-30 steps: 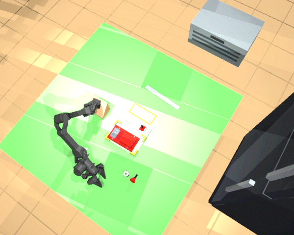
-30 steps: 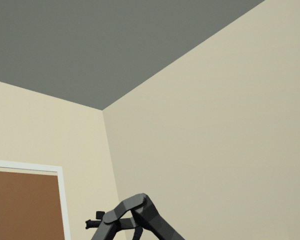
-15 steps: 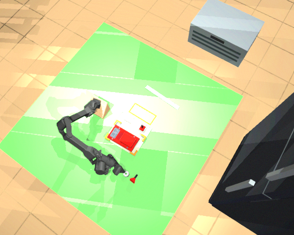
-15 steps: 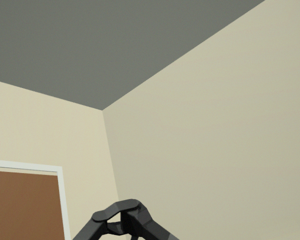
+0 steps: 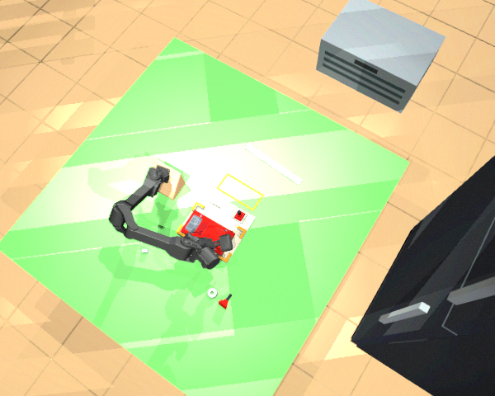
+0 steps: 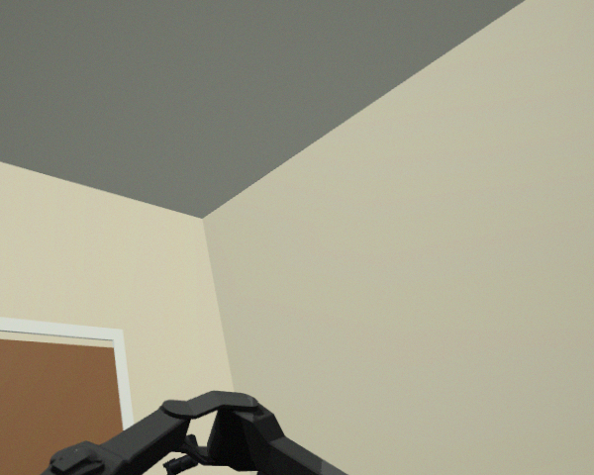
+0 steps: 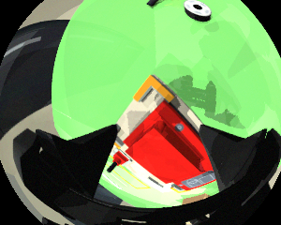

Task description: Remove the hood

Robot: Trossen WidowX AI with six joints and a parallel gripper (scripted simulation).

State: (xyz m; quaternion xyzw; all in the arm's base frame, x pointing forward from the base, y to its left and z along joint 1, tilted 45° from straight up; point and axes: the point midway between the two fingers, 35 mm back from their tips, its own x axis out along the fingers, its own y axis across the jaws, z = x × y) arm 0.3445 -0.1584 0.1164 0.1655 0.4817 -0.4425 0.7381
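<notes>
My gripper tip is 50 mm to the right of the red hood, 40 mm past it and 10 mm above it.
</notes>
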